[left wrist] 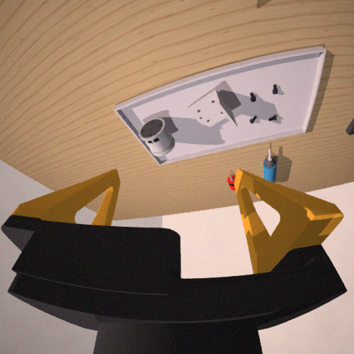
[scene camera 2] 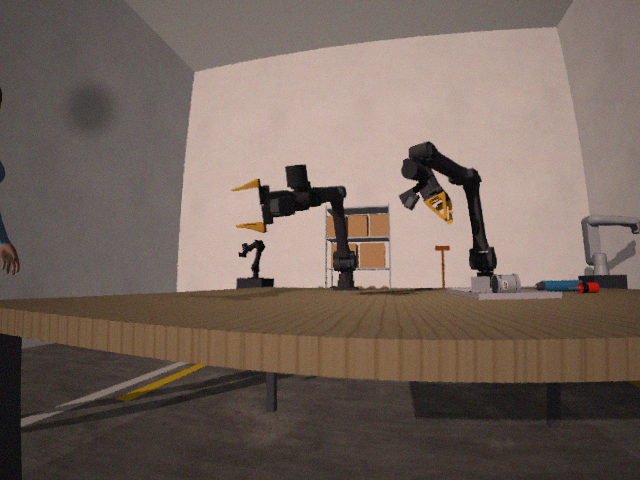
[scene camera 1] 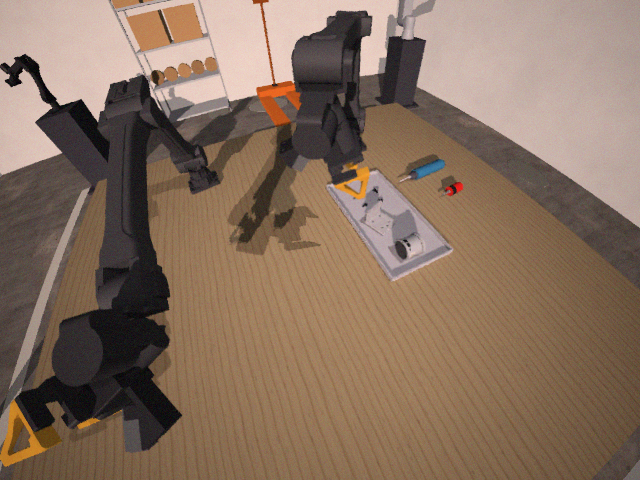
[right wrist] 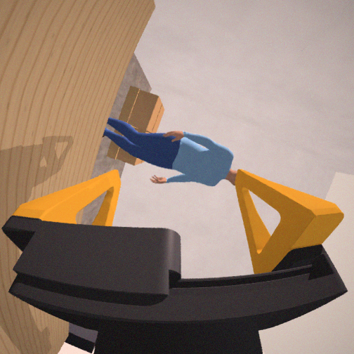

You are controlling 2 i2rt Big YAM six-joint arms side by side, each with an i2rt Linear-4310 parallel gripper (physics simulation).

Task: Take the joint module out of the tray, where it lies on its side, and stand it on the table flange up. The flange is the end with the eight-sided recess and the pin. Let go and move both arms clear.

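Frame: origin at the left arm's base, x ahead, y up, z right, level; millimetres.
Seen in the pictures: left gripper, fingertip midpoint: (scene camera 2: 448, 221) (scene camera 1: 357, 182); right gripper, fingertip midpoint: (scene camera 2: 233, 208) (scene camera 1: 45, 440); right arm's base at its link origin: (scene camera 1: 204, 183).
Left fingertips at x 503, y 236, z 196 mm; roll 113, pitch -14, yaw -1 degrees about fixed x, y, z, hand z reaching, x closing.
Note:
A point is followed by its place in that frame.
The joint module (scene camera 1: 410, 246) @[y 61, x 595, z 65 mm] (scene camera 2: 506, 283) @[y 40, x 610, z 56 mm] (left wrist: 158, 137), a short pale cylinder with one dark end face, lies on its side in the tray (scene camera 1: 422, 265) @[y 13, x 637, z 36 mm] (scene camera 2: 522, 296) @[y 6, x 635, z 23 mm] (left wrist: 300, 70), close to one short wall. The dark face points left in scene camera 1. I cannot make out the eight-sided recess or the pin. My left gripper (scene camera 1: 358, 182) @[y 236, x 503, z 196 mm] (scene camera 2: 448, 218) @[y 236, x 503, z 196 mm] (left wrist: 177, 175) is open and empty, high above the table near the tray's far end in scene camera 1. My right gripper (scene camera 2: 235, 207) @[y 241, x 837, z 757 mm] (right wrist: 177, 175) is open and empty, raised far from the tray.
A pale angled bracket (scene camera 1: 378, 221) @[y 17, x 454, z 86 mm] (left wrist: 212, 107) and several small black bolts (left wrist: 253, 97) share the tray. A blue screwdriver (scene camera 1: 429, 168) @[y 36, x 282, z -213 mm] (scene camera 2: 560, 285) @[y 23, x 289, z -210 mm] (left wrist: 270, 172) and a small red tool (scene camera 1: 454, 189) @[y 30, x 409, z -238 mm] (scene camera 2: 589, 287) @[y 19, x 411, z -252 mm] (left wrist: 231, 183) lie beside it. A person (right wrist: 200, 155) stands beyond the table.

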